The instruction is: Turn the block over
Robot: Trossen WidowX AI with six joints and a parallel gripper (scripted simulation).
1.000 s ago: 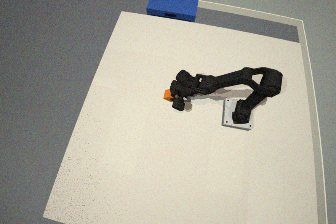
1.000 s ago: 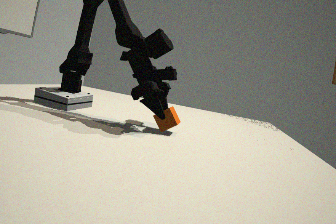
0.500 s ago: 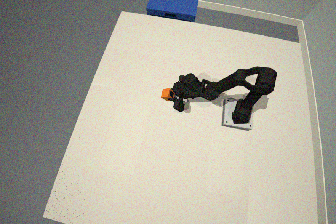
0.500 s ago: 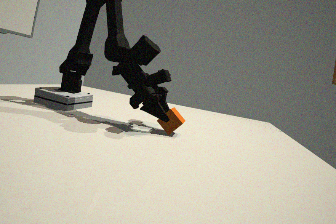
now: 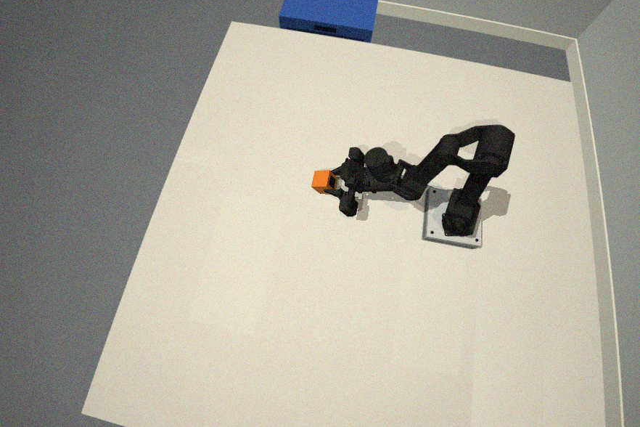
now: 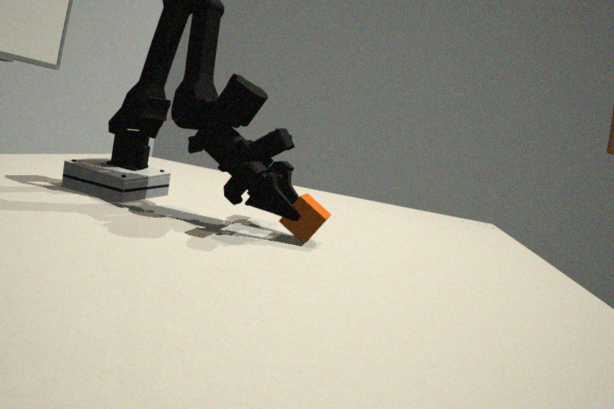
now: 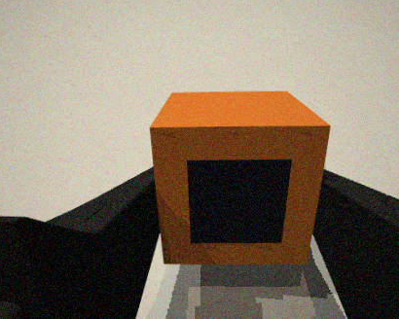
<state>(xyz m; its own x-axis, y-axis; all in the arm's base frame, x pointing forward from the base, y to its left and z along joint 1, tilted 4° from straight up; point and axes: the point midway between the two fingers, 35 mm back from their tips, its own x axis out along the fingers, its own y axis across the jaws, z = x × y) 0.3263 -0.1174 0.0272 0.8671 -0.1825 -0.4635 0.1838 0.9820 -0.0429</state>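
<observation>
My gripper tip is 10 mm past the block and 10 mm below it.
</observation>
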